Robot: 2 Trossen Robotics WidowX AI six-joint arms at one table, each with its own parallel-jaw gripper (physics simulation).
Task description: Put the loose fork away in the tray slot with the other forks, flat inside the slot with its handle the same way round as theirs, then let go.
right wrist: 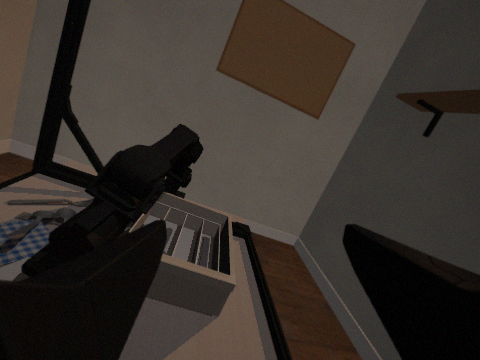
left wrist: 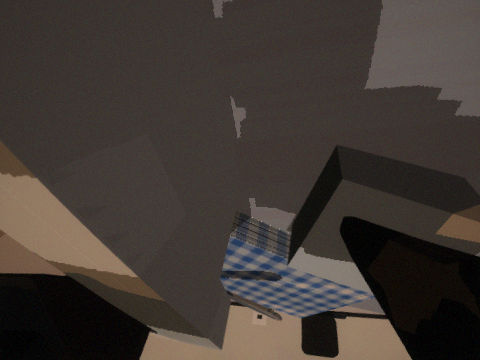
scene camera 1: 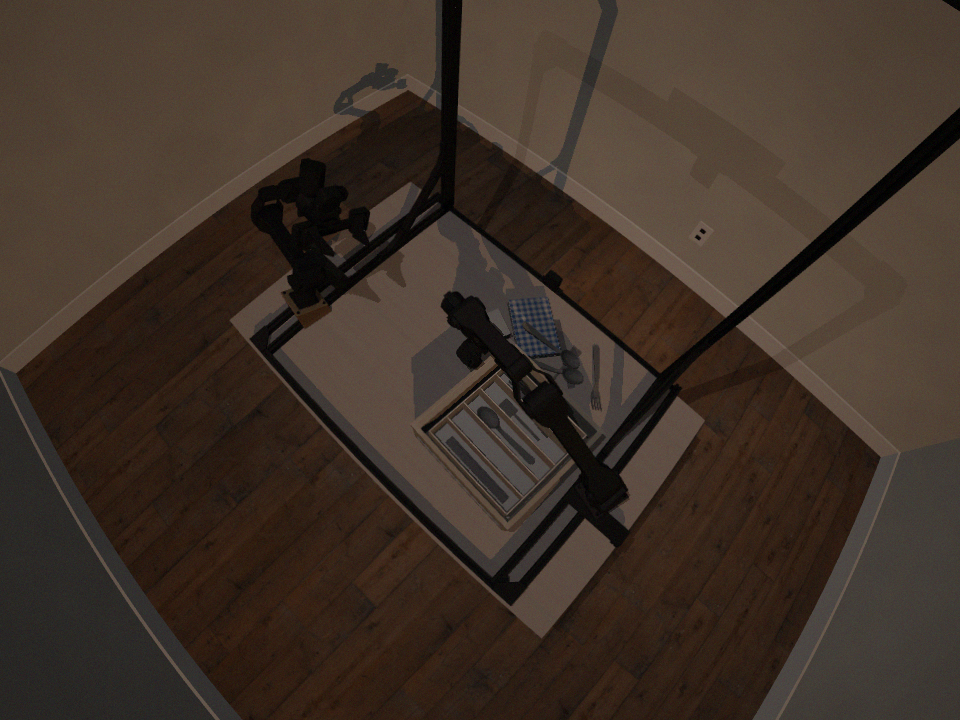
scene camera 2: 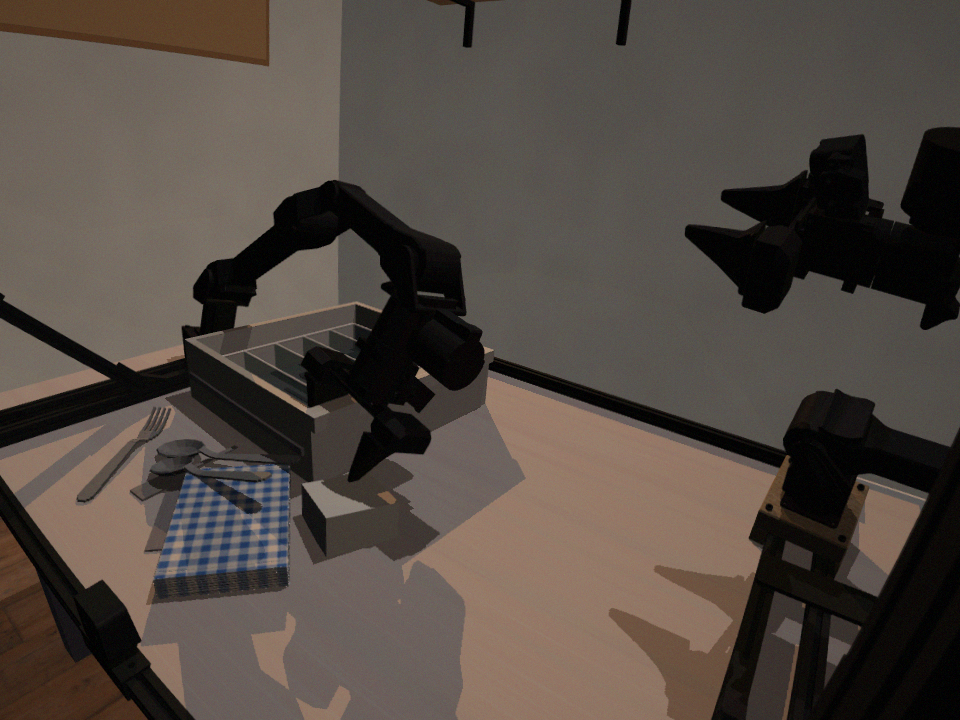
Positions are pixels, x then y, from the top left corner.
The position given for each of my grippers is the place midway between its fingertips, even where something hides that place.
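There's a wooden cutlery tray [scene camera 1: 515, 476] here, and a small pale block, and my left gripper [scene camera 2: 330, 458] is touching the tray and the block while it's open. My right gripper [scene camera 2: 704, 211] is open too, and it's holding nothing.
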